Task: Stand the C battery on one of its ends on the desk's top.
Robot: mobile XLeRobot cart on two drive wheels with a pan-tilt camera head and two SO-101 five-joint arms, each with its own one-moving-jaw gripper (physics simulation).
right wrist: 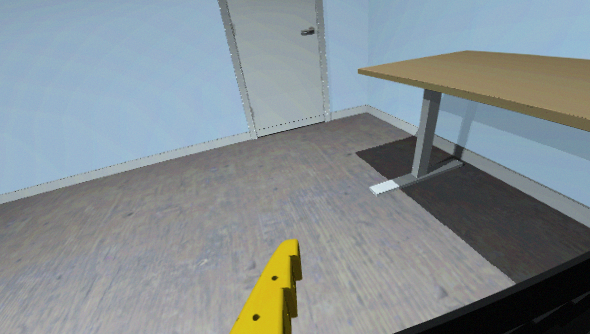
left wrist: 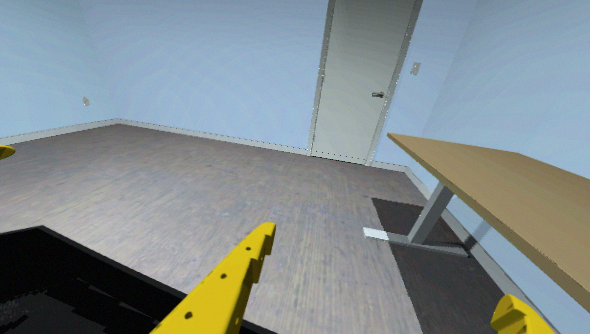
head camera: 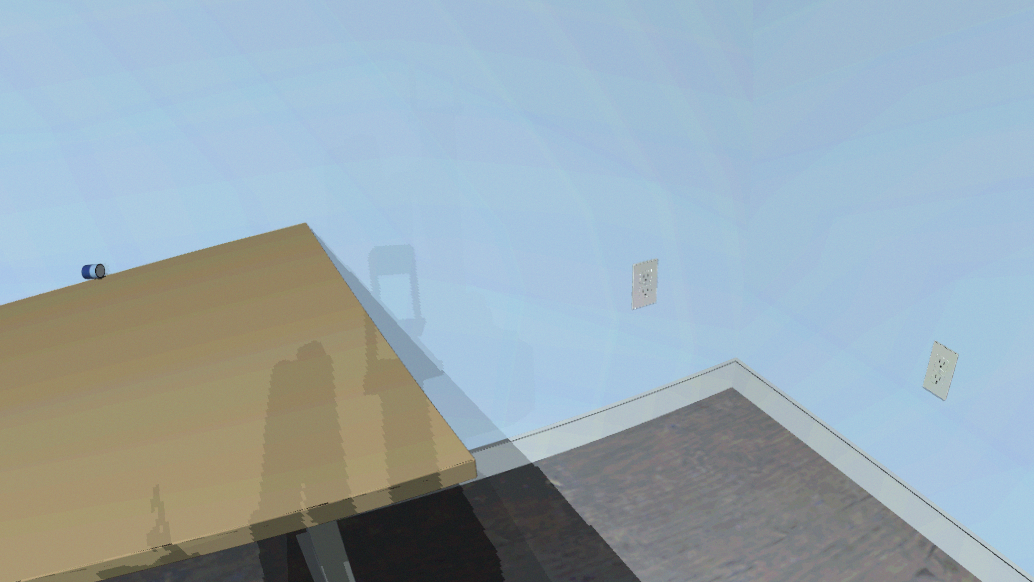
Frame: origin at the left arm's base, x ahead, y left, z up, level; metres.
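Seen in the pictures: left hand, tool point: (left wrist: 274, 234); right hand, tool point: (right wrist: 299, 253) (left wrist: 4, 151).
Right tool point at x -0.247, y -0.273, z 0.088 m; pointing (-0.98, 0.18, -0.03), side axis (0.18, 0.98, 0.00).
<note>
A point is followed by its place in that frame.
The C battery (head camera: 93, 271) @[x -0.316, y 1.120, z -0.035 m], blue with a silvery band and a dark end face, lies on its side at the far edge of the desk's top, at the left of the head view. The tan desk (head camera: 180, 404) @[x -0.121, y 0.637, z -0.055 m] (left wrist: 505, 180) @[x -0.839, y 0.553, z -0.055 m] (right wrist: 475, 75) @[x -0.865, y 0.508, z -0.055 m] also shows at the right of both wrist views. The battery does not show in the wrist views. My left gripper (left wrist: 387, 264) is open and empty, its yellow jaws wide apart over the floor. My right gripper (right wrist: 291, 246) is open, with one notched jaw in view over the floor. Both are away from the desk and battery.
A grey desk leg (head camera: 325, 553) @[x 0.003, y 0.746, z -0.453 m] (left wrist: 431, 212) @[x -1.202, y 0.646, z -0.469 m] (right wrist: 426, 135) @[x -1.202, y 0.645, z -0.456 m] with a floor foot stands under the desk. A closed door (left wrist: 365, 80) @[x -2.485, y 0.170, z 0.269 m] (right wrist: 277, 65) @[x -2.475, y 0.018, z -0.106 m] is in the wall ahead of the wrist cameras. Black cart edges show low in both wrist views. Arm-shaped shadows fall on the desk.
</note>
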